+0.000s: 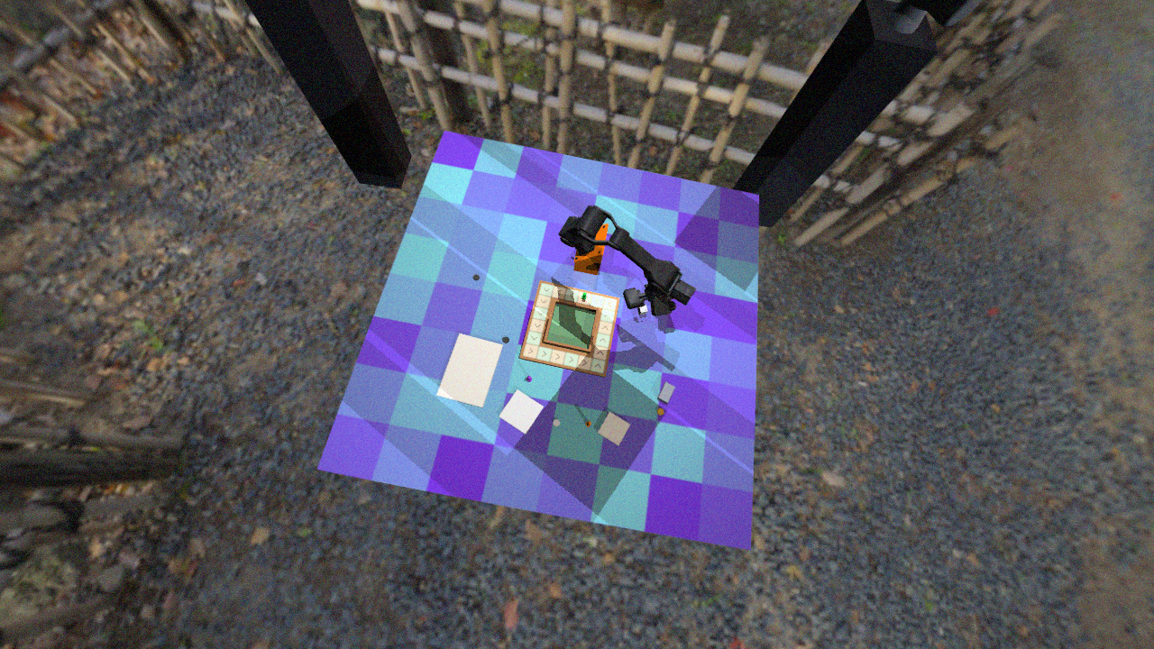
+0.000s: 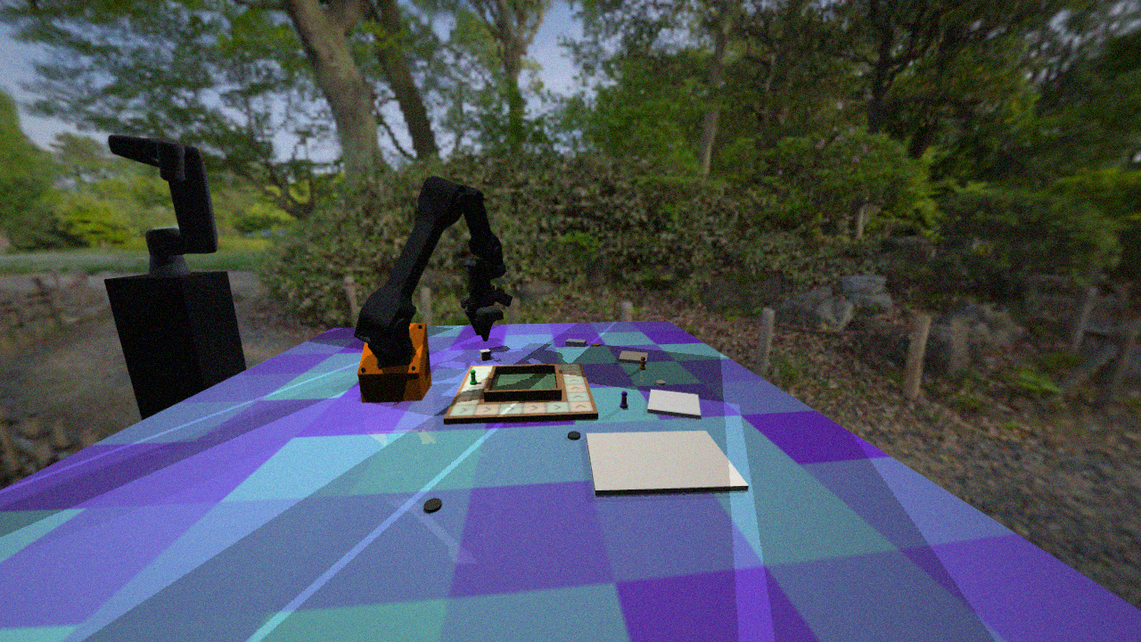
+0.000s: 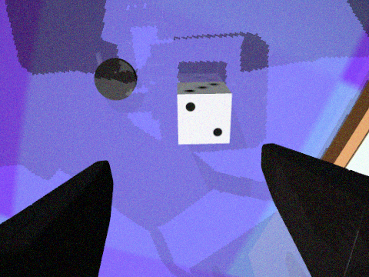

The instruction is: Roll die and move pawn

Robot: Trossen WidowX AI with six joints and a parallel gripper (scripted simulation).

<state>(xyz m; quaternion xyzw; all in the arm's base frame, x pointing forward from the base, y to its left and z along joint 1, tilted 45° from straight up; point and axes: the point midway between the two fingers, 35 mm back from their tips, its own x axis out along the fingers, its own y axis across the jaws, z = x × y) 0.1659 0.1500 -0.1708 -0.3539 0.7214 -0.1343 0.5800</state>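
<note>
My gripper tip is 1 cm short of the white die, 1 cm to the left of it and 5 cm above it. From my gripper tip the other things lie so: grey block (28 cm ahead, 9 cm to the left, 5 cm below); green pawn (1 cm behind, 22 cm to the right, 3 cm below); green dice tray (10 cm ahead, 25 cm to the right, 5 cm below).
</note>
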